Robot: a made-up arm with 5 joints.
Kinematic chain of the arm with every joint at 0, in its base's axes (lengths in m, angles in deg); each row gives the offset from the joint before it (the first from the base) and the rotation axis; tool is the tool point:
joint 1: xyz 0 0 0.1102 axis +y
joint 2: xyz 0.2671 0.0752 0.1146 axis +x
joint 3: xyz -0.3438 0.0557 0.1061 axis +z
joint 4: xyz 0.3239 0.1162 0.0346 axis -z
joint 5: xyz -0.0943 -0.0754 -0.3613 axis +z
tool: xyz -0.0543 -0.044 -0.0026
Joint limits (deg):
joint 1: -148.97..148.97
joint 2: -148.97..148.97
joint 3: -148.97..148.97
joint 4: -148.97..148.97
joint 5: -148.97..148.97
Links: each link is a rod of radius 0.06 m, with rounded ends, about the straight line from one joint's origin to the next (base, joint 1, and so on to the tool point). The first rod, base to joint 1, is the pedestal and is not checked.
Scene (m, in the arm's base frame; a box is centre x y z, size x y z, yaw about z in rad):
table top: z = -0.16
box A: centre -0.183 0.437 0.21 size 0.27 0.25 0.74 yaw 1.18
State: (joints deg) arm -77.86 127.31 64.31 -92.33 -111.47
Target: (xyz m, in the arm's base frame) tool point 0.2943 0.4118 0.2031
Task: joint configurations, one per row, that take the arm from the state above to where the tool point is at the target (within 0.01 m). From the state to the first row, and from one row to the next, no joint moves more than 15 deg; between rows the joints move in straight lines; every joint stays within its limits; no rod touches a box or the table.
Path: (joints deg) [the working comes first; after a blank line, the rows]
Joints at the target: 13.60 48.69 30.31 -114.06 -93.93
Straight joint move there: touches box A.

1: -65.38 125.24 49.80 -98.51 -114.92
2: -52.90 123.18 35.29 -104.70 -118.36
3: -40.41 121.11 20.78 -110.88 -121.81
4: -27.93 119.04 6.27 -117.07 -125.25
5: -19.63 104.97 11.08 -116.46 -118.99
6: -11.32 90.90 15.88 -115.86 -112.72
7: -3.01 76.83 20.69 -115.26 -106.46
8: 5.29 62.76 25.50 -114.66 -100.19
9: 13.60 48.69 30.31 -114.06 -93.93

